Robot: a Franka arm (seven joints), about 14 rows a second.
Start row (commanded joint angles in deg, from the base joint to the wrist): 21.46, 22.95, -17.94, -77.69, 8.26, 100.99, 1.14
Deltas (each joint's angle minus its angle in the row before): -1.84, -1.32, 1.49, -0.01, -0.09, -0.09, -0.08; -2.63, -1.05, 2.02, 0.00, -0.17, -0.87, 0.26; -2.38, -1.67, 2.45, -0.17, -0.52, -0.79, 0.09; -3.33, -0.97, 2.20, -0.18, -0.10, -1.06, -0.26; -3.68, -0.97, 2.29, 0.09, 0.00, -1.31, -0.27; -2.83, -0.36, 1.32, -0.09, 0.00, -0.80, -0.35; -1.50, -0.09, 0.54, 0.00, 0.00, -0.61, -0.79; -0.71, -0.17, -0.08, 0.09, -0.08, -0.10, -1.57; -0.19, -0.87, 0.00, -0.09, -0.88, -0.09, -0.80; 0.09, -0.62, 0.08, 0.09, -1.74, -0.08, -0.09; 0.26, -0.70, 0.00, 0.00, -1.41, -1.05, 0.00; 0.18, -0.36, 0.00, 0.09, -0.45, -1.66, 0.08; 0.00, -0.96, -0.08, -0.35, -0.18, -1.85, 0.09; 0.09, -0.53, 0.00, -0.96, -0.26, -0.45, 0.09; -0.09, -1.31, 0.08, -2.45, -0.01, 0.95, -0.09; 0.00, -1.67, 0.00, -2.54, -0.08, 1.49, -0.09; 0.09, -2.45, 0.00, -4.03, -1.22, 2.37, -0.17
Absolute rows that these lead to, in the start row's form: 19.62, 21.63, -16.45, -77.70, 8.17, 100.90, 1.06; 16.99, 20.58, -14.43, -77.70, 8.00, 100.03, 1.32; 14.61, 18.91, -11.98, -77.87, 7.48, 99.24, 1.41; 11.28, 17.94, -9.78, -78.05, 7.38, 98.18, 1.15; 7.60, 16.97, -7.49, -77.96, 7.38, 96.87, 0.88; 4.77, 16.61, -6.17, -78.05, 7.38, 96.07, 0.53; 3.27, 16.52, -5.63, -78.05, 7.38, 95.46, -0.26; 2.56, 16.35, -5.71, -77.96, 7.30, 95.36, -1.83; 2.37, 15.48, -5.71, -78.05, 6.42, 95.27, -2.63; 2.46, 14.86, -5.63, -77.96, 4.68, 95.19, -2.72; 2.72, 14.16, -5.63, -77.96, 3.27, 94.14, -2.72; 2.90, 13.80, -5.63, -77.87, 2.82, 92.48, -2.64; 2.90, 12.84, -5.71, -78.22, 2.64, 90.63, -2.55; 2.99, 12.31, -5.71, -79.18, 2.38, 90.18, -2.46; 2.90, 11.00, -5.63, -81.63, 2.37, 91.13, -2.55; 2.90, 9.33, -5.63, -84.17, 2.29, 92.62, -2.64; 2.99, 6.88, -5.63, -88.20, 1.07, 94.99, -2.81
